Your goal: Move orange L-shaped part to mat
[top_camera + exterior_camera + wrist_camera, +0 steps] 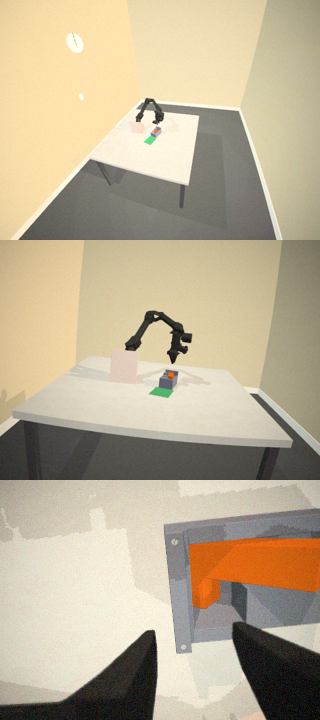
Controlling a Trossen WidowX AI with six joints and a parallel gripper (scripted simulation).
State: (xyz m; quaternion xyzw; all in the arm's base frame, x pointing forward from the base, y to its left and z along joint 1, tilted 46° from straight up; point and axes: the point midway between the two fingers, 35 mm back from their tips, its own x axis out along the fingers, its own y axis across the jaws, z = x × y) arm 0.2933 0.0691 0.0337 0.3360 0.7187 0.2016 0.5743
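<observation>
Right now the orange L-shaped part is 10 cm below my gripper tip, 4 cm to the right of it and 1 cm behind it. The rest, counted from my gripper tip: green mat (21 cm to the right, 16 cm below, 6 cm behind).
</observation>
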